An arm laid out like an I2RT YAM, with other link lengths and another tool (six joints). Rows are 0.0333 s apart.
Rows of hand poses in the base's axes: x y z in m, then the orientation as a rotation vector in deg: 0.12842 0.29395 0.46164 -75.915 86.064 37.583; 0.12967 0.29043 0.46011 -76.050 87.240 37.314; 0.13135 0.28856 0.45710 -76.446 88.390 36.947; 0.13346 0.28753 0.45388 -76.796 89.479 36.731; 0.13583 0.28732 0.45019 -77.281 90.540 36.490; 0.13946 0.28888 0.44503 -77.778 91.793 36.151; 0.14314 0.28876 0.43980 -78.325 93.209 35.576; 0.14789 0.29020 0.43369 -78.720 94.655 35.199; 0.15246 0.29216 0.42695 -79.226 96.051 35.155; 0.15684 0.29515 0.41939 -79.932 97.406 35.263; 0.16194 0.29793 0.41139 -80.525 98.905 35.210; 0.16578 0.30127 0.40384 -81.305 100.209 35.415
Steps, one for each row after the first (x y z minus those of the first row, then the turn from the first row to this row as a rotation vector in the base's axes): 0.00125 -0.00352 -0.00153 -0.768 0.683 -0.414; 0.00293 -0.00539 -0.00454 -1.729 1.305 -0.696; 0.00504 -0.00642 -0.00776 -2.572 1.971 -0.914; 0.00741 -0.00663 -0.01145 -3.495 2.610 -1.047; 0.01104 -0.00507 -0.01661 -4.559 3.332 -1.271; 0.01472 -0.00519 -0.02184 -5.827 4.044 -1.615; 0.01947 -0.00375 -0.02795 -6.936 4.887 -1.964; 0.02404 -0.00179 -0.03469 -7.957 5.886 -2.073; 0.02842 0.00120 -0.04225 -9.022 6.951 -1.972; 0.03352 0.00398 -0.05025 -10.151 8.026 -2.048; 0.03736 0.00732 -0.05780 -11.196 9.112 -1.835
